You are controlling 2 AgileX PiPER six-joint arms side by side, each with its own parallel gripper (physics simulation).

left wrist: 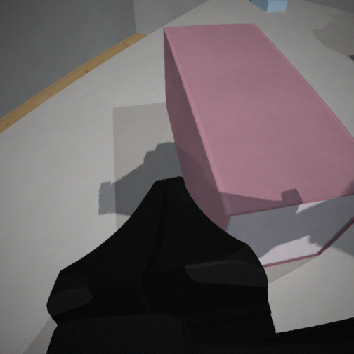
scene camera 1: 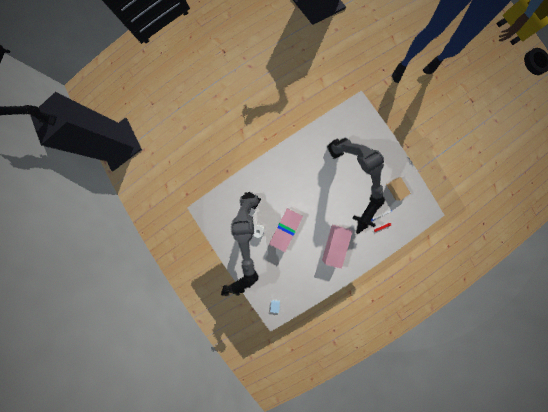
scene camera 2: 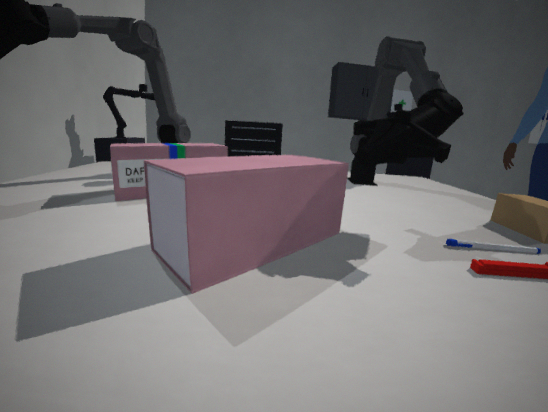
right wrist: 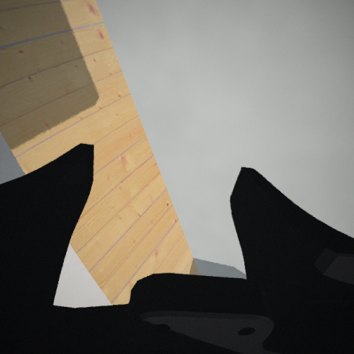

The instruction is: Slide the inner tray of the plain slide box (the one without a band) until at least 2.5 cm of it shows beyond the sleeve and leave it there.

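The plain pink slide box [scene camera 1: 337,246] [scene camera 2: 265,220] [left wrist: 260,110] lies on the table without a band. Pale end faces of its inner tray [scene camera 2: 169,225] [left wrist: 280,232] show at both ends, about flush with the sleeve. My left gripper [scene camera 1: 358,230] [scene camera 2: 442,154] [left wrist: 172,195] is shut and empty, beside the box's upper right corner in scene camera 1; its exact height and any contact are unclear. My right gripper [scene camera 1: 225,291] [right wrist: 166,173] is open and empty, out past the table's left edge in scene camera 1.
A banded pink box [scene camera 1: 292,219] [scene camera 2: 132,152] lies left of the plain one. A red object [scene camera 1: 382,227] [scene camera 2: 510,268], a pen [scene camera 2: 500,246] and a tan block [scene camera 1: 398,189] [scene camera 2: 522,215] lie right. A light-blue block [scene camera 1: 274,306] [left wrist: 270,5] lies near the bottom corner in scene camera 1.
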